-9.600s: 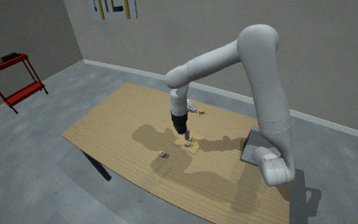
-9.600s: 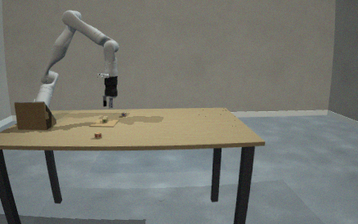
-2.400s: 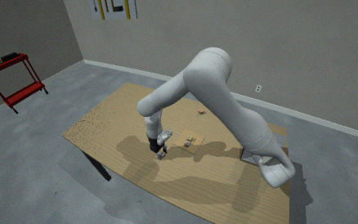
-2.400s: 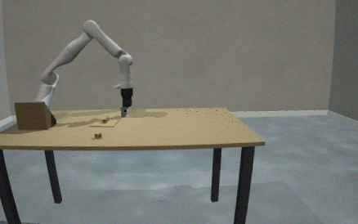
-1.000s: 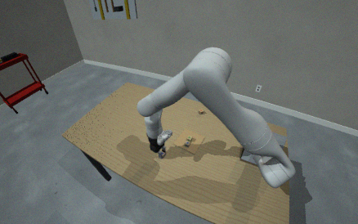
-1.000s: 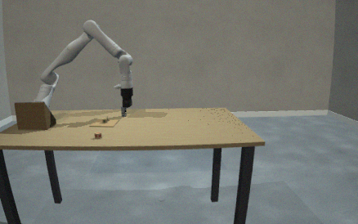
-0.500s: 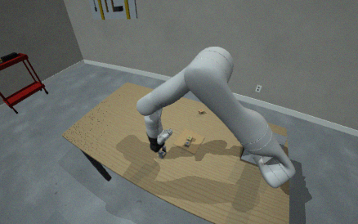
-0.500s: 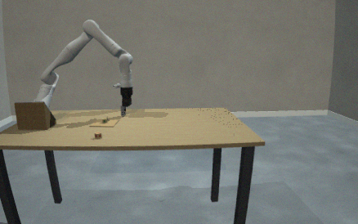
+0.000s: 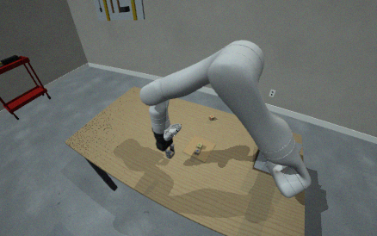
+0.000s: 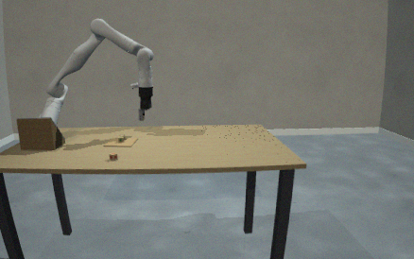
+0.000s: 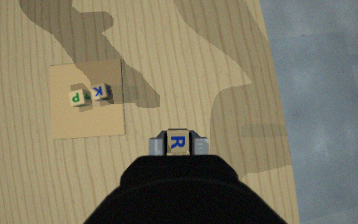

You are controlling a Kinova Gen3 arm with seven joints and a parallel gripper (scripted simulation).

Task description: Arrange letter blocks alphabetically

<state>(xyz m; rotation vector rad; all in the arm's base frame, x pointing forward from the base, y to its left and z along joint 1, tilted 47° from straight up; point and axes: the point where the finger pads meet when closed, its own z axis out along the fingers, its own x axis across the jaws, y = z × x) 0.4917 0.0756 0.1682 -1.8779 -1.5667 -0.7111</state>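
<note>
Right now my hand is 160 mm to the left of the green P block, 90 mm past it and 80 mm above it. The rest, counted from my hand: blue K block: 120 mm to the right, 90 mm behind, 80 mm below; tan mat: 160 mm to the right, 100 mm below, 90 mm behind; blue R block: 10 mm below.
</note>
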